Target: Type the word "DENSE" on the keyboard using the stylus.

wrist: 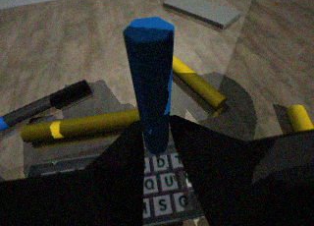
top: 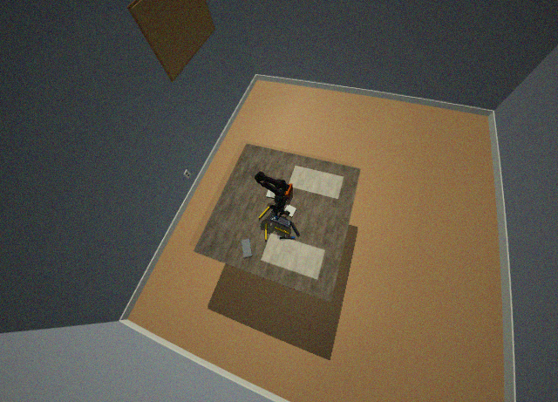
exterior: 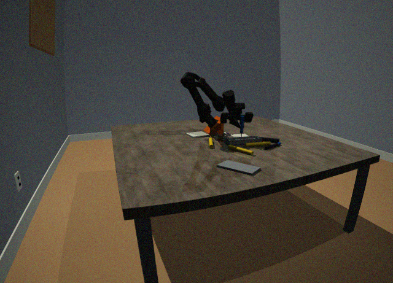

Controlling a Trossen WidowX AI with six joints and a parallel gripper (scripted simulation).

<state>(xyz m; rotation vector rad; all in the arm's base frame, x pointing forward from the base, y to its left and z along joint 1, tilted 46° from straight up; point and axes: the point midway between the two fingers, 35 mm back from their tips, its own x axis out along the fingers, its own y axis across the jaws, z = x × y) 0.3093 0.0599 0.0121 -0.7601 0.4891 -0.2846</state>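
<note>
Now: the blue-capped pen 160 mm to the left of my gripper tip, 100 mm ahead of it and 80 mm below it. From my gripper tip the other things lie so: grey slab: 330 mm ahead, 180 mm to the right, 90 mm below; yellow marker: 160 mm to the right, 80 mm below, 40 mm behind; blue stylus: 20 mm below.
</note>
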